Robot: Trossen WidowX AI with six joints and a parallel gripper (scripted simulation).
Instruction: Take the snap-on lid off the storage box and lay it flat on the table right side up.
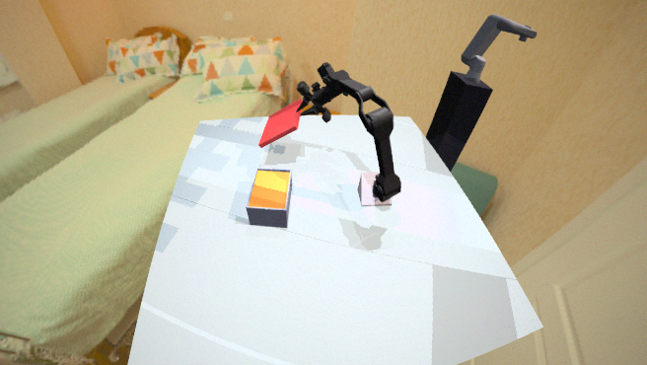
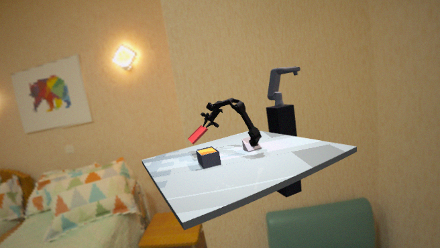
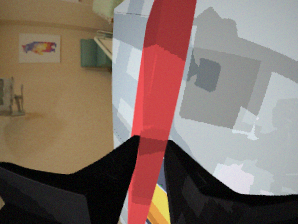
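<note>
My gripper tip is now 7 cm short of the red lid and 4 cm above it. Also, from my gripper tip: storage box 9 cm ahead, 29 cm to the left, 18 cm below.
</note>
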